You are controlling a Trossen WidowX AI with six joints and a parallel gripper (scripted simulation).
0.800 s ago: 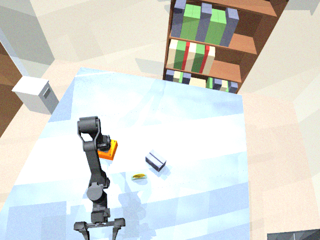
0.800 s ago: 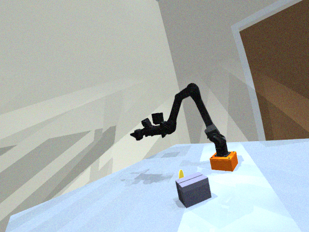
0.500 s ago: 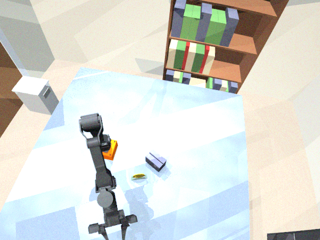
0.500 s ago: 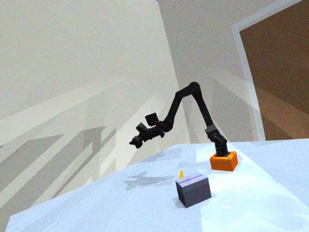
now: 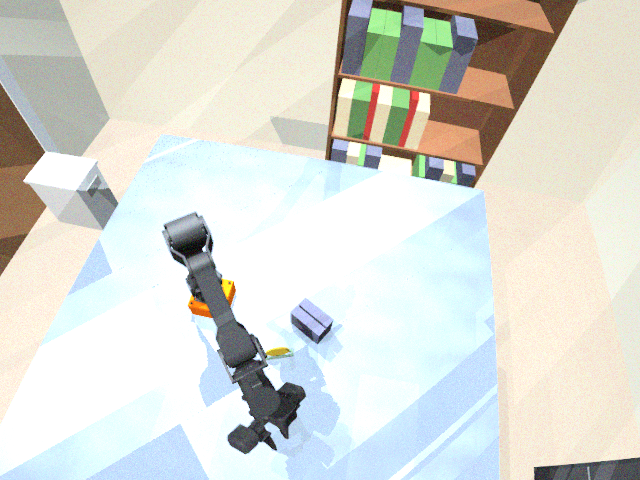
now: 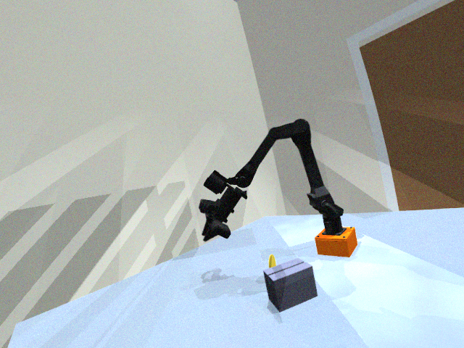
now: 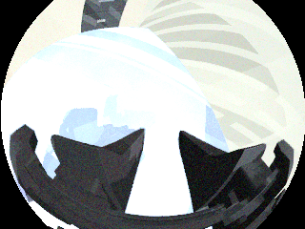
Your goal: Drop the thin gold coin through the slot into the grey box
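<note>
My gripper tip is 23 cm to the right of the gold coin, 9 cm above it and 8 cm past it.
</note>
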